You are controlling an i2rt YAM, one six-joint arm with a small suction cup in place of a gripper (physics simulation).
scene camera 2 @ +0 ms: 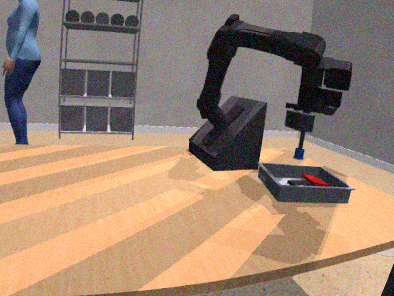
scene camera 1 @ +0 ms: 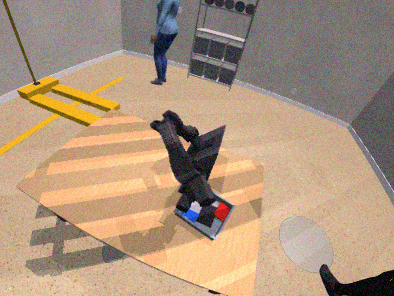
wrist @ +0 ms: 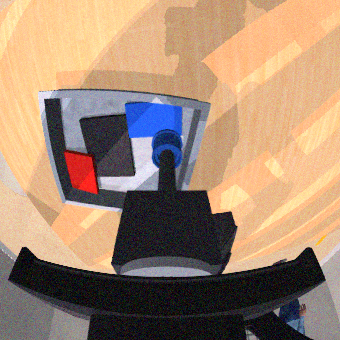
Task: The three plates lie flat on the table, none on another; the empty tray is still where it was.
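Where they show: hand, tool point: (scene camera 2: 298, 158) (wrist: 166, 142); arm's base, link origin: (scene camera 2: 224, 125) (scene camera 1: 201, 147).
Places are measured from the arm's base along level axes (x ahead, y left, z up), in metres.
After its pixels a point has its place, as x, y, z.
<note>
A grey tray (scene camera 1: 214, 231) @[0.415, 0.204, -0.137] (scene camera 2: 312, 195) @[0.424, 0.084, -0.118] (wrist: 125, 92) @[0.430, 0.081, -0.091] stands on the table in front of the arm's base. Three plates lie inside it: a red plate (scene camera 1: 222, 211) @[0.299, 0.222, -0.123] (scene camera 2: 316, 180) @[0.311, 0.213, -0.122] (wrist: 81, 172) @[0.302, 0.217, -0.123], a black plate (scene camera 1: 206, 216) @[0.353, 0.145, -0.129] (scene camera 2: 299, 183) @[0.308, 0.139, -0.129] (wrist: 110, 150) @[0.334, 0.144, -0.129] and a blue plate (scene camera 1: 190, 215) @[0.376, 0.064, -0.128] (wrist: 154, 120) @[0.372, 0.057, -0.128]. The red one looks tilted, one edge over the black one's edge. The blue one meets a corner of the black one; whether they overlap is unclear. My blue suction cup (scene camera 2: 299, 153) (wrist: 166, 146) hangs above the tray, open, holding no plate. The arm hides it in scene camera 1.
The table (scene camera 1: 100, 200) @[0.472, -0.400, -0.141] (scene camera 2: 100, 225) @[0.428, -0.481, -0.141] carries the arm's dark wedge base (scene camera 1: 212, 150) @[0.082, 0.069, 0.077] (scene camera 2: 240, 135) @[0.119, 0.006, -0.013] behind the tray. A person in blue (scene camera 1: 167, 25) (scene camera 2: 25, 40), a shelf rack (scene camera 1: 220, 35) (scene camera 2: 100, 28) and a yellow fork truck (scene camera 1: 37, 86) stand beyond the table.
</note>
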